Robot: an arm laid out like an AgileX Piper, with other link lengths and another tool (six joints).
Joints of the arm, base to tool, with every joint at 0 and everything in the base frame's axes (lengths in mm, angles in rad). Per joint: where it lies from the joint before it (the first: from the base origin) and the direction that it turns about. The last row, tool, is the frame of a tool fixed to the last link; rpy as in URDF.
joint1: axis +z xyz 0 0 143.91
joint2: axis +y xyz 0 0 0
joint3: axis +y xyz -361.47 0 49.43
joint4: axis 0.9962 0 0.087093 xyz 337.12 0 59.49
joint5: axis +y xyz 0 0 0
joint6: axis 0.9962 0 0.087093 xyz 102.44 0 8.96
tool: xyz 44.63 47 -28.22 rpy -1.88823 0.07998 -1.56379
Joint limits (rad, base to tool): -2.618..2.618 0..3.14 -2.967..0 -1.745..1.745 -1.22..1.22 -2.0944..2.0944
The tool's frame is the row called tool.
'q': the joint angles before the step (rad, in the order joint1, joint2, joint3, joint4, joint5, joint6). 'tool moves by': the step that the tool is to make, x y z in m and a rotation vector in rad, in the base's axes. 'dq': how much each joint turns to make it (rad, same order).
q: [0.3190 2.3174 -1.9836 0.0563 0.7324 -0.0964]
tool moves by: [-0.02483 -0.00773 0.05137 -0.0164 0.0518 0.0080]
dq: [0.0000 -0.0882 -0.0001 -0.0009 0.1428 -0.0001]
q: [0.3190 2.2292 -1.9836 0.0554 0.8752 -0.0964]
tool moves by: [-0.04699 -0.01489 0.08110 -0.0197 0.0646 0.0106]
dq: [0.0000 -0.1431 -0.0004 0.0000 0.2113 0.0011]
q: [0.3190 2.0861 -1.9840 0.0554 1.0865 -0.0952]
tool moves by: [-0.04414 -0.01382 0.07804 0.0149 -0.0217 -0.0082]
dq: [-0.0001 -0.1419 -0.0012 0.0001 0.1171 0.0165]
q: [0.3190 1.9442 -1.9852 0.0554 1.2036 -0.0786]
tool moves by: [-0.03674 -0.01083 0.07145 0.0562 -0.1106 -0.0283]
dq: [-0.0001 -0.1337 0.0001 0.0008 0.0092 0.0341]
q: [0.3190 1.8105 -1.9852 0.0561 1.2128 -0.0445]
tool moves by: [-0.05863 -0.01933 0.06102 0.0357 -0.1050 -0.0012]
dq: [-0.0001 -0.1745 0.0602 0.0000 0.0032 0.0017]
